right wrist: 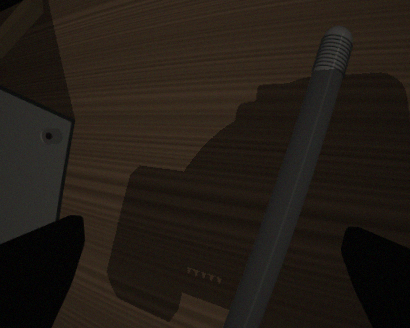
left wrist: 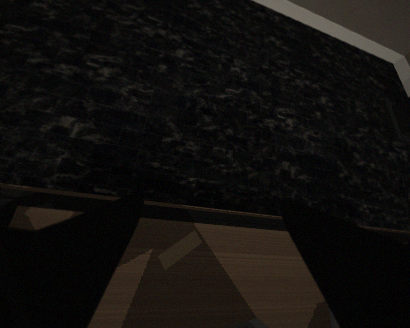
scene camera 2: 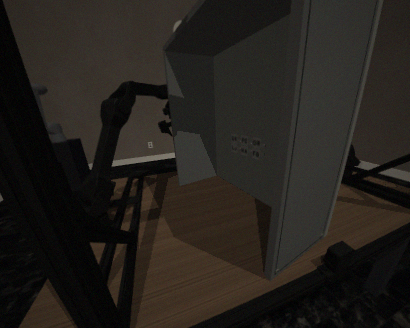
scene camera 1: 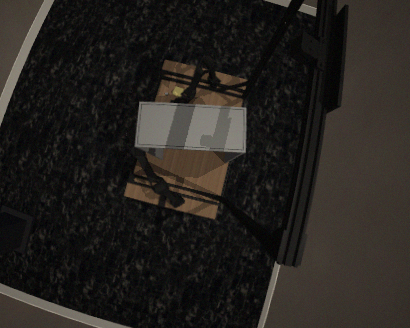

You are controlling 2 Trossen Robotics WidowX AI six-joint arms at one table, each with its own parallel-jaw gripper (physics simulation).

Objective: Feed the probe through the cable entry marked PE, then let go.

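Places are measured from the left arm's base along level axes (x ahead, y up, z right), in centimetres.
Pixels of known places: left gripper, between the fingertips: (left wrist: 213,201); right gripper, between the fingertips: (right wrist: 217,235); left arm's base, origin of its link: (scene camera 1: 179,200); right arm's base, origin of its link: (scene camera 1: 214,84).
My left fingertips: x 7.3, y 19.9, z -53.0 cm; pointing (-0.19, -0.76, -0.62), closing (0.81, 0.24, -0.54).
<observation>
For each thing: its middle in the pictures, then the offset to it from my left fingertips. "pt": a spot on its surface instead.
- grey probe, middle of its body: (right wrist: 261,272) dz +1.5, dx +37.2, dy -20.9 cm
- tall grey box, middle of its body: (scene camera 2: 232,126) (scene camera 1: 193,139) dz +31.1, dx +30.8, dy +6.3 cm
- PE label, a spot on its surface: (scene camera 2: 244,141) pt dz +21.1, dx +34.8, dy -0.6 cm
- light grey panel, a spot on its surface: (right wrist: 30,165) pt dz +6.8, dx +24.0, dy -19.3 cm
- tan block, middle of its body: (right wrist: 15,25) (left wrist: 180,248) dz +2.9, dx +3.9, dy -21.1 cm
- small yellow item, middle of its body: (scene camera 1: 178,91) dz -12.9, dx +54.4, dy -21.3 cm
The grey probe (right wrist: 292,185), with a ribbed, rounded tip, lies on the wooden table in the right wrist view. It runs across the space between the fingers of my right gripper (right wrist: 213,232), which is open, empty and above it. My left gripper (left wrist: 213,201) (scene camera 2: 165,118) is open and empty, past the far side wall of the grey box in scene camera 2. The tall grey box (scene camera 1: 190,127) (scene camera 2: 320,125) stands mid-table. Its inner panel bears two rows of small labels; the PE label (scene camera 2: 244,141) is the middle one of the upper row, dim here. The PE hole itself is too small to make out.
A light grey panel (right wrist: 30,165) with a round hole is at the left in the right wrist view. A tan block (left wrist: 180,250) lies on the table near its edge. A small yellow item (scene camera 1: 178,91) lies beside the box. Dark frame rails cross both table ends.
</observation>
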